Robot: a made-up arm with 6 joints.
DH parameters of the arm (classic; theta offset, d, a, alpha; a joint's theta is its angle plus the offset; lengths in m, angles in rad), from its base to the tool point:
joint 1: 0 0.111 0 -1.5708
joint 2: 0.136 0 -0.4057 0
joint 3: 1.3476 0 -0.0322 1.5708
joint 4: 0 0.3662 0 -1.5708
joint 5: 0 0 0.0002 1.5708
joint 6: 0 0.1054 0 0
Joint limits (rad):
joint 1: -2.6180..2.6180
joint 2: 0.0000..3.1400
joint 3: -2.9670..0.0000
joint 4: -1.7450..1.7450
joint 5: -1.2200..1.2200
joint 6: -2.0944..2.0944
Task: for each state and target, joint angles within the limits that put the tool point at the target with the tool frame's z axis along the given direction. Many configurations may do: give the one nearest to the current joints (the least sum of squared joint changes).
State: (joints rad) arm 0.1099 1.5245 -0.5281 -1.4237 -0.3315 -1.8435
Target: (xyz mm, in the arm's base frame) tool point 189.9 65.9 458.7 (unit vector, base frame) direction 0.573 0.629 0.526
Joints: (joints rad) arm -0.0024 0.8129 -0.5362 -0.7903 -1.0905 -1.8435
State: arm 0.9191 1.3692 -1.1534 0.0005 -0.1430 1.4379
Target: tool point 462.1 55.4 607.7 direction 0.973 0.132 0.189
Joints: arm 0.1150 1.4379 -1.4581 -0.2314 -0.0850 1.4379
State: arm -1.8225 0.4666 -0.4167 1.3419 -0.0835 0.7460
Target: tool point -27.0 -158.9 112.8 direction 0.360 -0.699 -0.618
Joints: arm -2.2232 1.3365 -0.0021 1.7421 0.8051 0.7460
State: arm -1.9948 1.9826 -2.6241 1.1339 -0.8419 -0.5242
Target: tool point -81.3 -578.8 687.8 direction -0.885 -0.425 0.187
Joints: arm -1.5484 2.1354 -2.6967 1.6773 -1.1196 -0.5242
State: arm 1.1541 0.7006 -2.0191 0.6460 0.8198 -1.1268
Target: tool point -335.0 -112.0 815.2 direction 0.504 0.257 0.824
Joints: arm 0.3441 0.5767 -2.2638 0.1000 0.8039 -1.1268
